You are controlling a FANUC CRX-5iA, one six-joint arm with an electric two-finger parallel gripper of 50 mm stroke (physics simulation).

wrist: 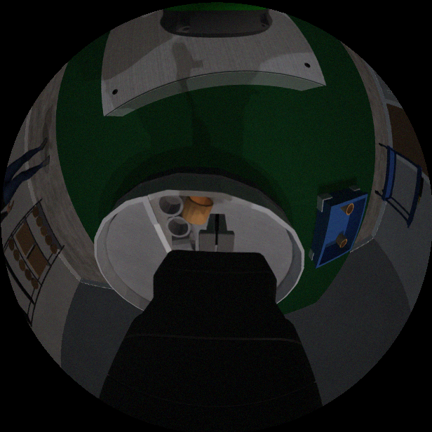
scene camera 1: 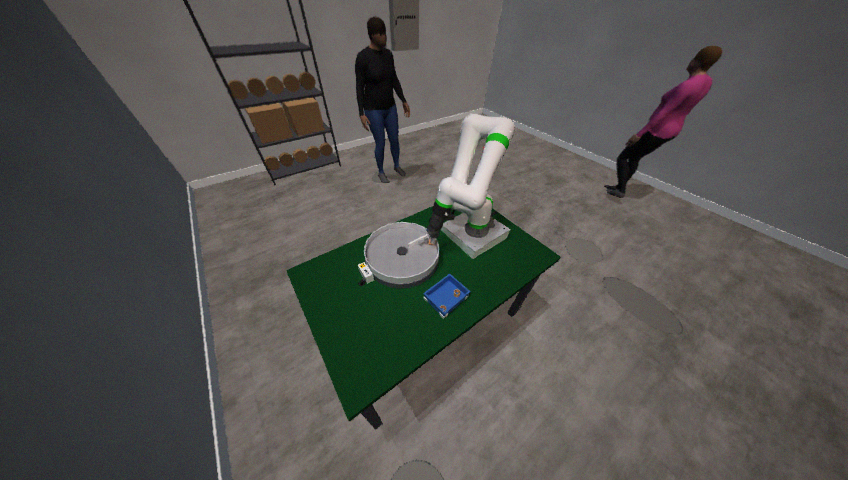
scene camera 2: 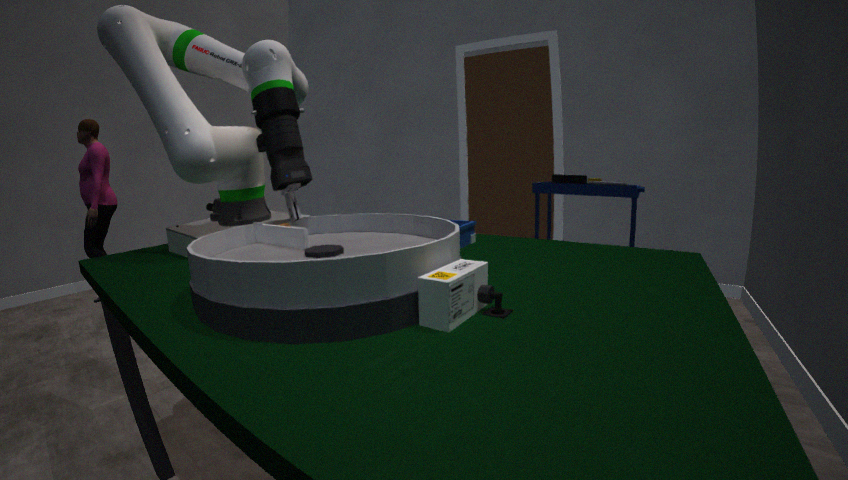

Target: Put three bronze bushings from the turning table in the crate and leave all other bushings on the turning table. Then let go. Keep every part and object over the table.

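Where they show: gripper, fingertip midpoint: point(scene camera 1: 431, 242) point(scene camera 2: 296, 220); arm's base, origin of the base link: point(scene camera 1: 476, 229) point(scene camera 2: 244, 220).
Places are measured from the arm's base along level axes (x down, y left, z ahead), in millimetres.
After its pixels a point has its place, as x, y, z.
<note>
The blue crate point(scene camera 1: 458, 303) @(52, 280, 426) point(scene camera 2: 467, 230) @(35, 241, 532) point(wrist: 322, 232) holds two bronze bushings, one point(scene camera 1: 457, 292) @(60, 229, 381) point(wrist: 348, 209) near one end and one point(scene camera 1: 443, 308) @(51, 251, 500) point(wrist: 342, 241) nearer the other. A bronze bushing point(wrist: 198, 210) is on the turning table point(scene camera 1: 386, 261) @(17, -139, 577) point(scene camera 2: 333, 285) @(7, -286, 624) point(wrist: 270, 245), close to its robot-side wall. Grey bushings point(wrist: 171, 205) point(wrist: 179, 226) stand beside it, on the fence side. My gripper point(scene camera 1: 429, 240) @(-20, -69, 309) point(scene camera 2: 295, 217) @(-20, -69, 309) point(wrist: 216, 223) is shut and empty, over the turning table beside the bronze bushing. The gripper body hides part of the turning table in the wrist view.
A pale fence point(scene camera 1: 418, 239) @(-17, -140, 353) point(scene camera 2: 279, 236) @(-3, -144, 349) point(wrist: 157, 225) runs inside the turning table from the dark hub point(scene camera 1: 402, 251) @(8, -139, 469) point(scene camera 2: 324, 251) @(8, -162, 483) towards the wall. A white box point(scene camera 1: 365, 272) @(9, -139, 707) point(scene camera 2: 449, 297) @(29, -208, 716) stands against its outside. The robot's base plate point(wrist: 215, 60) lies behind it.
</note>
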